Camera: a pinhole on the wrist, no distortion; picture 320 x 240 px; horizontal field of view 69.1 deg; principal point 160.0 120.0 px. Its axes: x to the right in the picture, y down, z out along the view. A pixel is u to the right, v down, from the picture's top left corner.
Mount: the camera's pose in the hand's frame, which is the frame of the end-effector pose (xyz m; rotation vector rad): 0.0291 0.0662 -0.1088 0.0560 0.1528 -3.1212
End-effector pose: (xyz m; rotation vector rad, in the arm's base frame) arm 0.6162 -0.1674 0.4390 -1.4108 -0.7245 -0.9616
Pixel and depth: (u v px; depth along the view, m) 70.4 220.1 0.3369
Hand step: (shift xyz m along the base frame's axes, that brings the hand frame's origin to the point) 0.0011 0.2063 0.1971
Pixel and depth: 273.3 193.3 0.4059
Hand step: -0.1386 0.3023 -0.0924
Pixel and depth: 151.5 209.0 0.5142
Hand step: -0.0927 0.3914 0.1387
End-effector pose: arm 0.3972 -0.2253 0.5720 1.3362 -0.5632 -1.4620
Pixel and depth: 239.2 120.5 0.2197
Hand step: -0.0904 0.0011 0.0893
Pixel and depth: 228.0 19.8 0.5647
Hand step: -0.3642 -0.0833 0.4127
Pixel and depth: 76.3 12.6 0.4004
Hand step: -0.1858 -0.3050 0.2000
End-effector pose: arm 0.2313 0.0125 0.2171 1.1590 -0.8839 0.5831
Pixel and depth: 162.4 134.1 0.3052
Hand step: -0.0613 -0.1777 0.0493
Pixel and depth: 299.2 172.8 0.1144
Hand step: -0.0455 0.0109 -0.0210
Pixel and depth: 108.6 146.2 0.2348
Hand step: -0.0098 -0.1151 0.0878
